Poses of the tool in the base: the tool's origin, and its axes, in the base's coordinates. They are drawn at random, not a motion.
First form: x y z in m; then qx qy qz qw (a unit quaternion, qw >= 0).
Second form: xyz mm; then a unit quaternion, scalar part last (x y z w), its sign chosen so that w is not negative. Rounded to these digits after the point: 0 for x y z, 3 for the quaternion.
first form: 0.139 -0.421 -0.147 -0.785 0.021 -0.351 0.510
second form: 139 -421 -147 -0.785 0.021 -0.351 0.510
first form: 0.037 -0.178 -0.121 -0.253 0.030 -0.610 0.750
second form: 37 -178 -121 -0.253 0.030 -0.610 0.750
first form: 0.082 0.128 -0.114 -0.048 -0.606 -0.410 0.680
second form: 82 128 -114 -0.048 -0.606 -0.410 0.680
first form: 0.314 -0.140 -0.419 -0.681 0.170 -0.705 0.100
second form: 314 -140 -419 -0.681 0.170 -0.705 0.100
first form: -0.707 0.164 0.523 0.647 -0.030 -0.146 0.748
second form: -707 164 523 0.647 -0.030 -0.146 0.748
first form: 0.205 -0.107 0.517 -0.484 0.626 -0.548 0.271
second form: 205 -107 517 -0.484 0.626 -0.548 0.271
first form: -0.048 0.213 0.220 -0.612 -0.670 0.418 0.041
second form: -48 213 220 -0.612 -0.670 0.418 0.041
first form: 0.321 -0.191 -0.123 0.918 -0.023 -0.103 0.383
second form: 321 -191 -123 0.918 -0.023 -0.103 0.383
